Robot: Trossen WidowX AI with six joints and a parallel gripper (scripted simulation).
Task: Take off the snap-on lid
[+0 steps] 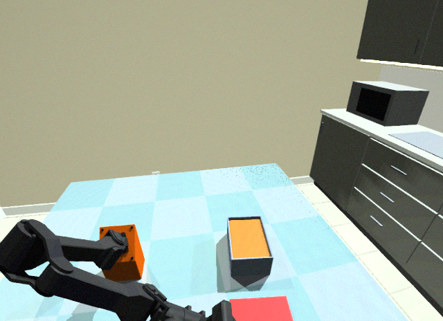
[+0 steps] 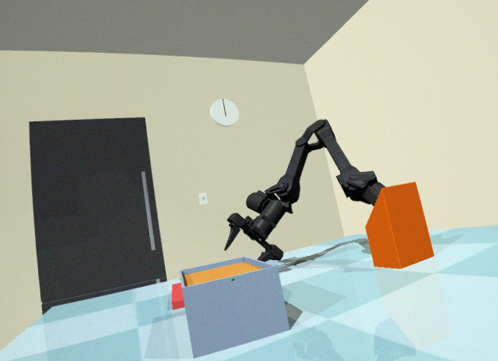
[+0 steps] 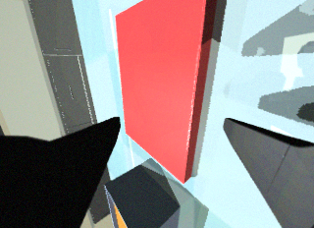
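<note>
Right now my gripper tip is 100 mm short of the red lid, 50 mm above it and 20 mm to the left of it. From my gripper tip the other things lie so: storage box (280 mm to the left, 160 mm ahead, 20 mm below).
</note>
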